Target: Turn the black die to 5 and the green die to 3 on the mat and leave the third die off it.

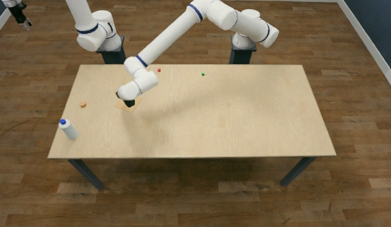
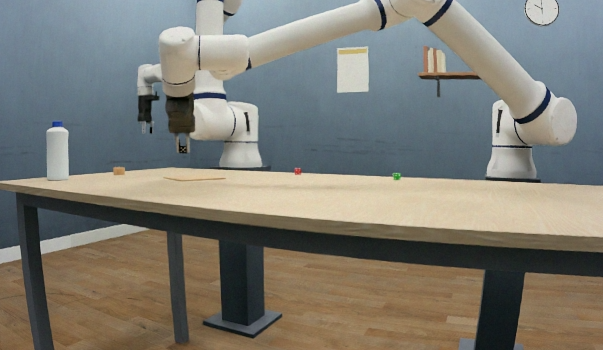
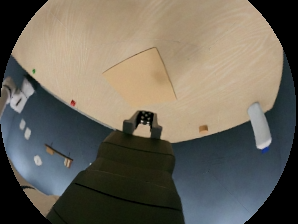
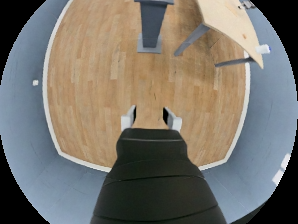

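Observation:
My left gripper is now 1 cm to the left of the black die, 1 cm past it and 1 cm above it. Round my left hand: small wooden piece (29 cm to the right, 8 cm below, 1 cm behind); white bottle (30 cm to the right, 23 cm ahead, 1 cm below); tan mat (9 cm below, 3 cm behind, 2 cm to the left).

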